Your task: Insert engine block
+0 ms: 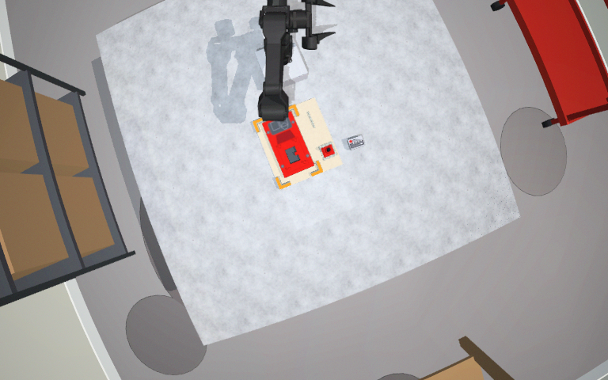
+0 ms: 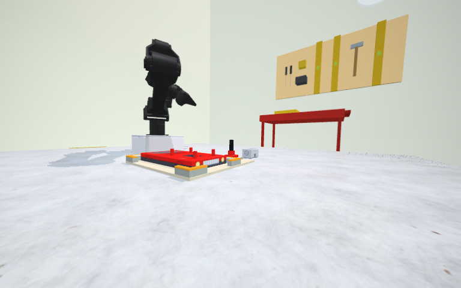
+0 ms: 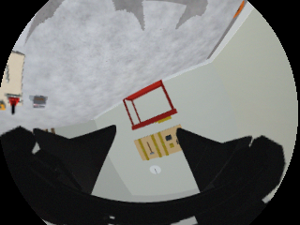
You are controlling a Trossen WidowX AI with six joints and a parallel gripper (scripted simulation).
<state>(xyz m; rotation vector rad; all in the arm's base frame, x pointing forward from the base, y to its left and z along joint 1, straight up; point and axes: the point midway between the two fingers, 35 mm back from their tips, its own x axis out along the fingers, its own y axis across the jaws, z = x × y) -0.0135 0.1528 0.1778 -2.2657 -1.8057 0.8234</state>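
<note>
Now: gripper tip 370 mm short of the grey engine block, 40 mm to the left of it and 220 mm above it. From my gripper tip the other things lie so: beige base plate: 310 mm ahead, 240 mm to the right, 220 mm below.
</note>
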